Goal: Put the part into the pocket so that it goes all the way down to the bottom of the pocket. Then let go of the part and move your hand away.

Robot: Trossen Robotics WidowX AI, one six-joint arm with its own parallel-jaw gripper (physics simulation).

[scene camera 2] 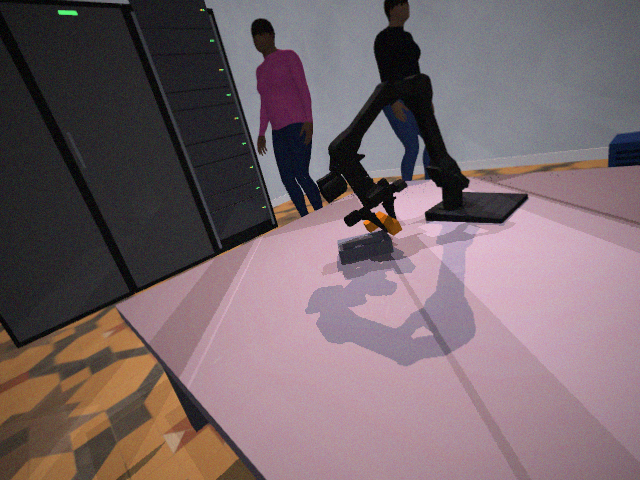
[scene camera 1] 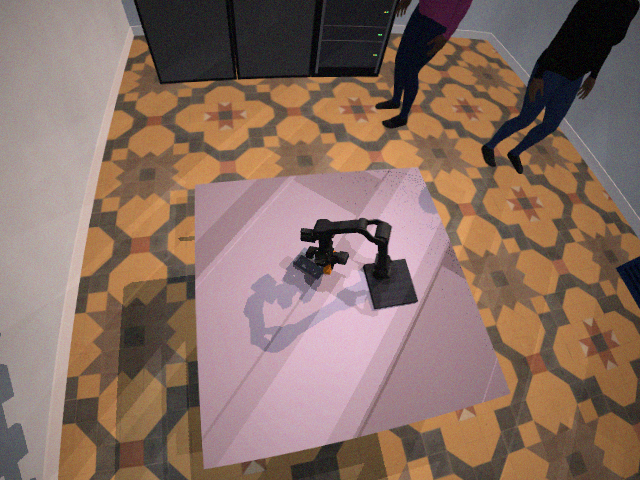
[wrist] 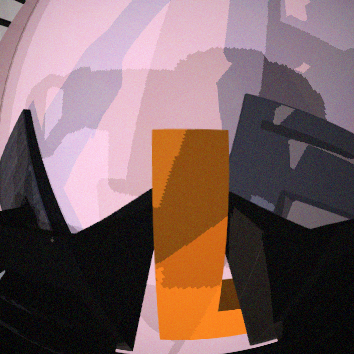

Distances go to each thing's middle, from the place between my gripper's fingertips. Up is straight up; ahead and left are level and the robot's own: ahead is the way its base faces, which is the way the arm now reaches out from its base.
Scene:
Now: hand 30 mm to the left of the orange part (wrist: 190, 167), 10 mm below it and 10 mm past it.

